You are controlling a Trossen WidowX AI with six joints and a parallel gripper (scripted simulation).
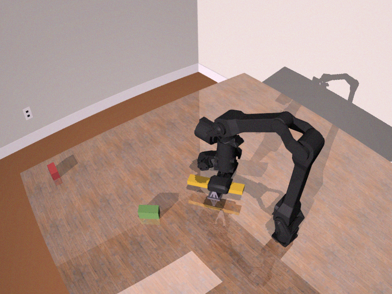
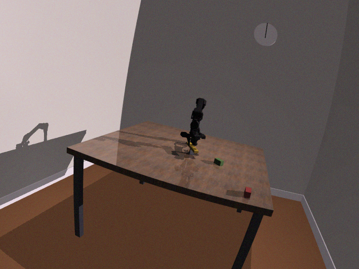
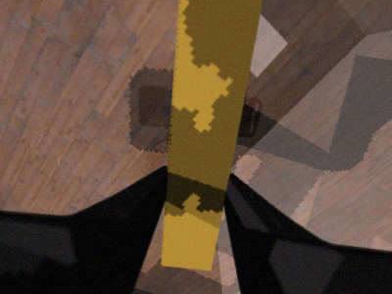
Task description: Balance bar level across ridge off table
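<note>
The yellow bar lies 20 mm ahead of my gripper tip and 20 mm to the left of it. Round my gripper tip: red block (480 mm ahead, 460 mm to the left, 40 mm below); then green block (90 mm ahead, 240 mm to the left, 40 mm below).
</note>
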